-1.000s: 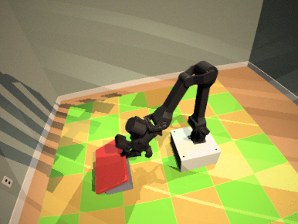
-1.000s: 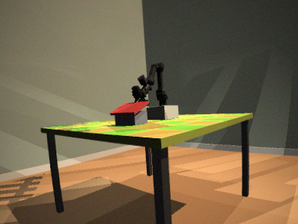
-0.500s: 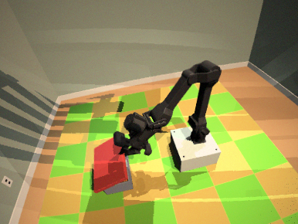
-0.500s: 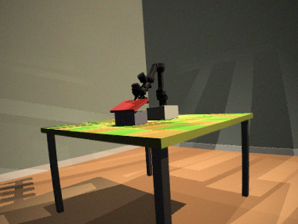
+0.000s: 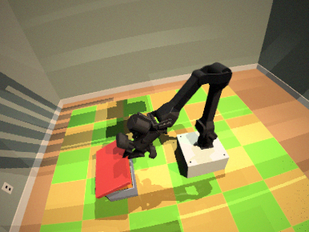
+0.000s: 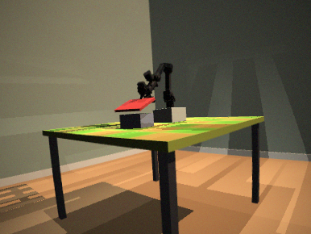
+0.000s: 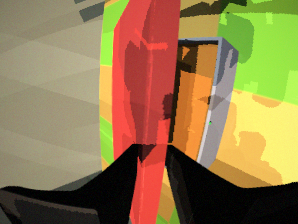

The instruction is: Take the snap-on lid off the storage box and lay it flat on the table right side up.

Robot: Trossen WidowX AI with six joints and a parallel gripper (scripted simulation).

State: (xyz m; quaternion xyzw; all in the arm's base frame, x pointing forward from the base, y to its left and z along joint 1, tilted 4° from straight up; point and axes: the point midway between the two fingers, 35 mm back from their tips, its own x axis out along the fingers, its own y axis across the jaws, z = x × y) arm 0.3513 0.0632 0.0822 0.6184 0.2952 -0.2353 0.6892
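Right now my gripper tip is 7 cm short of the red lid, 1 cm to the right of it and 3 cm above it. Also, from my gripper tip: grey storage box: 6 cm ahead, 1 cm to the left, 14 cm below.
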